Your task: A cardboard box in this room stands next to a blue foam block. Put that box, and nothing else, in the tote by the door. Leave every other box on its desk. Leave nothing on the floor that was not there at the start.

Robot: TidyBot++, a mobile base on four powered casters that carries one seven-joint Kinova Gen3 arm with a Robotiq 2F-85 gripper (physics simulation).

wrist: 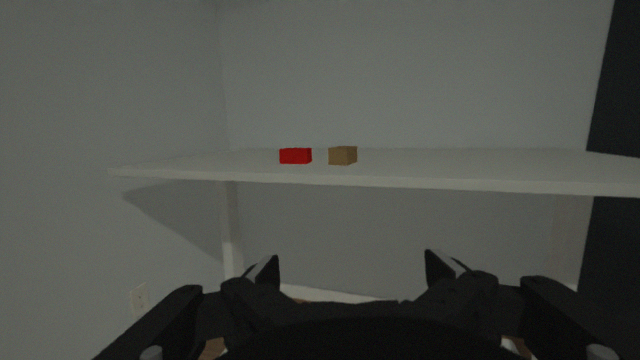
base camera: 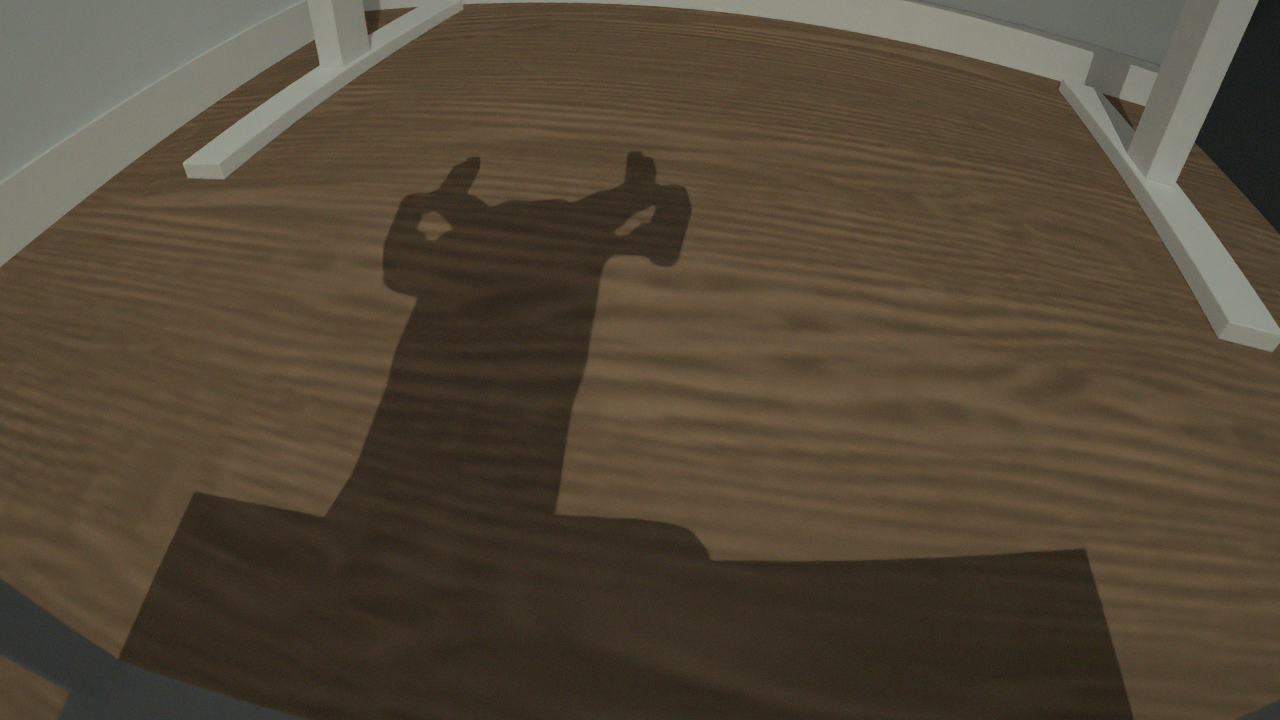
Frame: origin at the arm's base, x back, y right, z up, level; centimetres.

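Seen in the pictures: gripper, fingertip midpoint: (wrist: 350,268).
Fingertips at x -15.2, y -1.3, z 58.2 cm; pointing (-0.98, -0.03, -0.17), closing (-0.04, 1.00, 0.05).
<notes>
Pixels of each thing's top centre, then the offset from my fingertips to it. "*": a spot on its surface instead. Level surfaces: height alone.
- small brown cardboard box at its top centre: (wrist: 343,147) dz +2.1, dx -66.4, dy -2.0 cm
- red block at its top centre: (wrist: 295,148) dz +1.6, dx -69.2, dy -17.4 cm
- desk's left foot at a spot on its surface: (base camera: 295,111) * dz -96.3, dx -75.2, dy -54.1 cm
- right foot at a spot on its surface: (base camera: 1172,241) * dz -96.5, dx -54.1, dy +60.4 cm
- wood floor at its surface level: dz -97.9 cm
- wall outlet at its top centre: (wrist: 137,287) dz -52.1, dx -70.7, dy -83.5 cm
A small brown cardboard box (wrist: 342,155) sits on a white desk (wrist: 400,181) in the wrist view. Close to its left, with a small gap, lies a red block (wrist: 295,156). A blue foam block does not show in either view, nor does the tote. My gripper (wrist: 350,268) is open, with no object between its fingers. It is in front of the desk, and its fingertips appear below the desk top in the wrist view.
The desk's left foot (base camera: 295,111) and right foot (base camera: 1172,241) stand on the wood floor (base camera: 850,402). The robot's shadow falls between them. A wall outlet (wrist: 140,299) is at the left. A dark panel (wrist: 620,90) stands at the right.
</notes>
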